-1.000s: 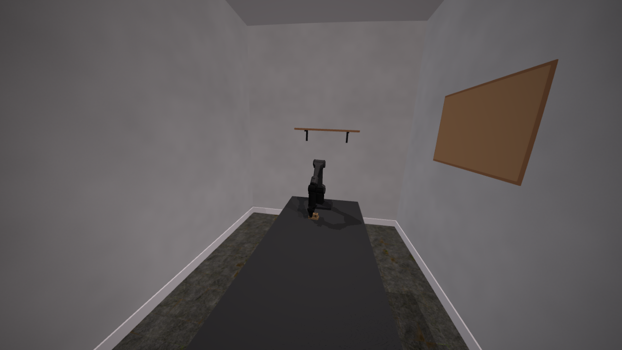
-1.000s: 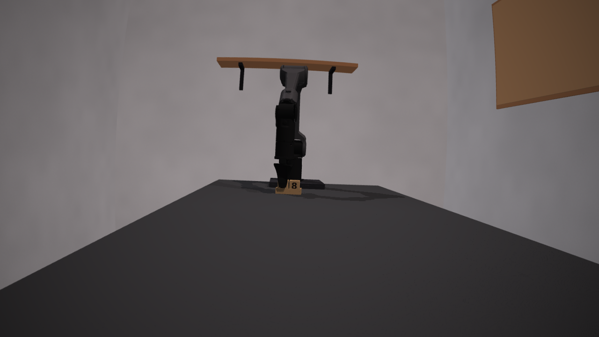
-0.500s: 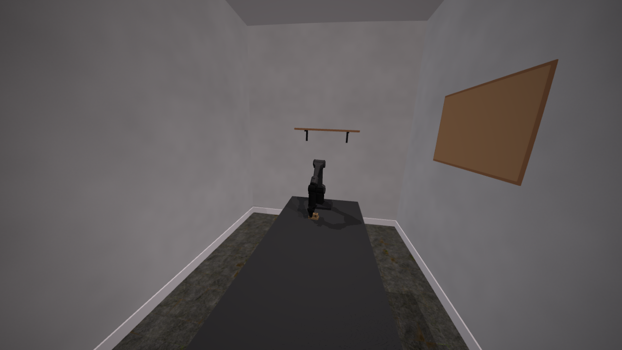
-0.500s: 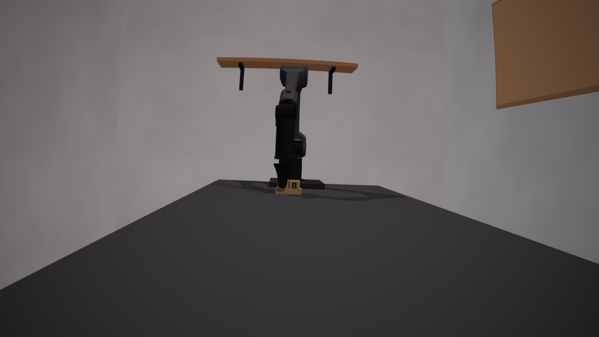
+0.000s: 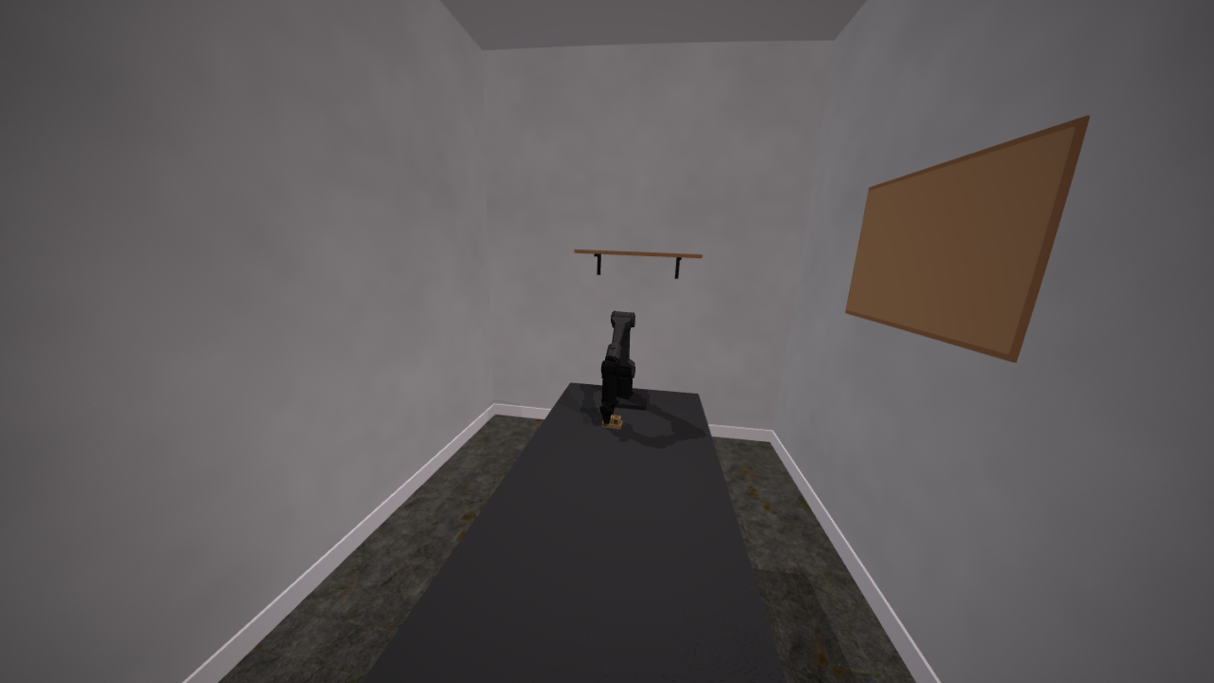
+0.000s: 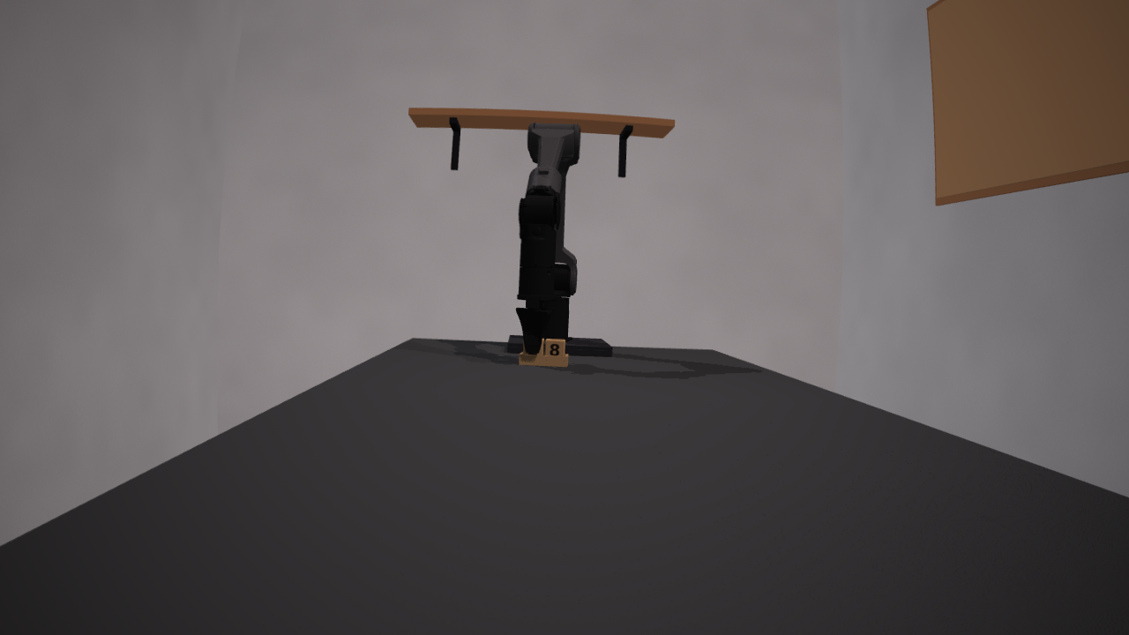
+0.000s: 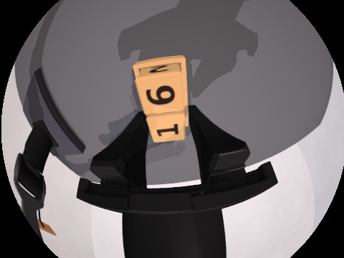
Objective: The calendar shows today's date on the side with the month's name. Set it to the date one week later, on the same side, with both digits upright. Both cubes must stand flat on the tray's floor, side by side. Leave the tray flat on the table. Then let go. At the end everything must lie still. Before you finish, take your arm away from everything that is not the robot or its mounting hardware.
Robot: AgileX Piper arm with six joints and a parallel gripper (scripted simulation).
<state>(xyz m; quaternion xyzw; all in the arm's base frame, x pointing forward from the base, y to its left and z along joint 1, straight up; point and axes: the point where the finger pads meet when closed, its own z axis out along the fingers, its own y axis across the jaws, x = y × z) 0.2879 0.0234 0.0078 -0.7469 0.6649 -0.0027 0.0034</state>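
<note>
Now: hand right at the wooden cube. Round my hand: wooden tray (2 cm to the left, 2 cm below).
</note>
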